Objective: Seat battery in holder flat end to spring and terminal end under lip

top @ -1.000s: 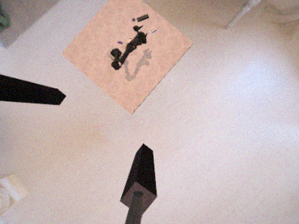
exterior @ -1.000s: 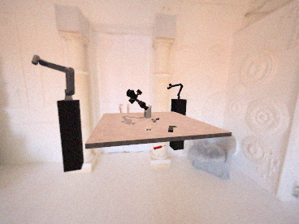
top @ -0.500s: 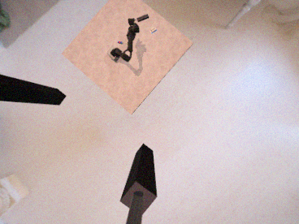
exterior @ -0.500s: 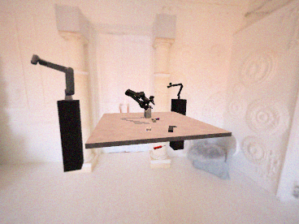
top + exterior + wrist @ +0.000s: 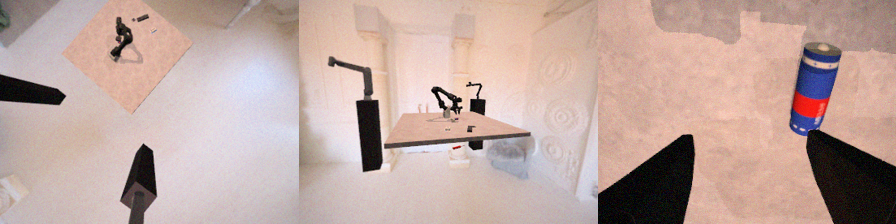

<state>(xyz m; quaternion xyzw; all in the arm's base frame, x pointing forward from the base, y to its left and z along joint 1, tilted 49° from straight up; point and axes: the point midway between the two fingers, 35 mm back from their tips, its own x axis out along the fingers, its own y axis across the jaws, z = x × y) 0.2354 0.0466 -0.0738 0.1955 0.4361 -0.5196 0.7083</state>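
Right now the battery is 40 mm behind my gripper tip and 70 mm below it. The rest, counted from my gripper tip: black holder (420 mm ahead, 30 mm to the right, 60 mm below).
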